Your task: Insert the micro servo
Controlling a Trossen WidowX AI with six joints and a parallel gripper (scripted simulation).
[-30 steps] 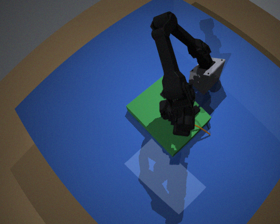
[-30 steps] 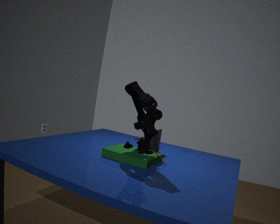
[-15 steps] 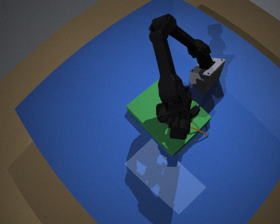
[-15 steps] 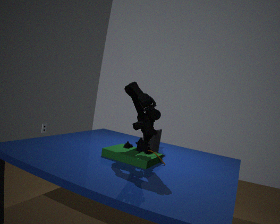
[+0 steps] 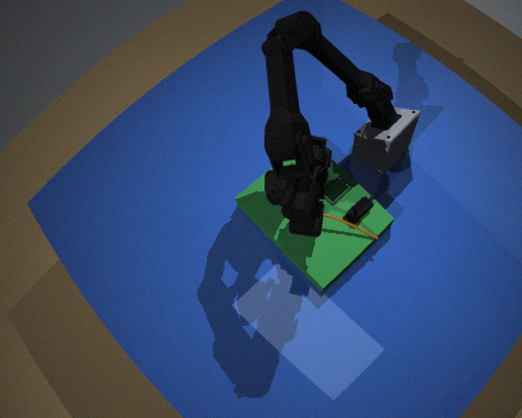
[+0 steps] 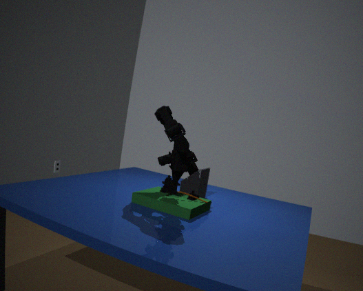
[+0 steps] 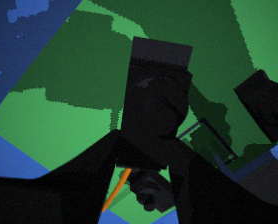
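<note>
My gripper tip is 10 cm above the green deck, 1 cm to the left of it and 1 cm short of it.
</note>
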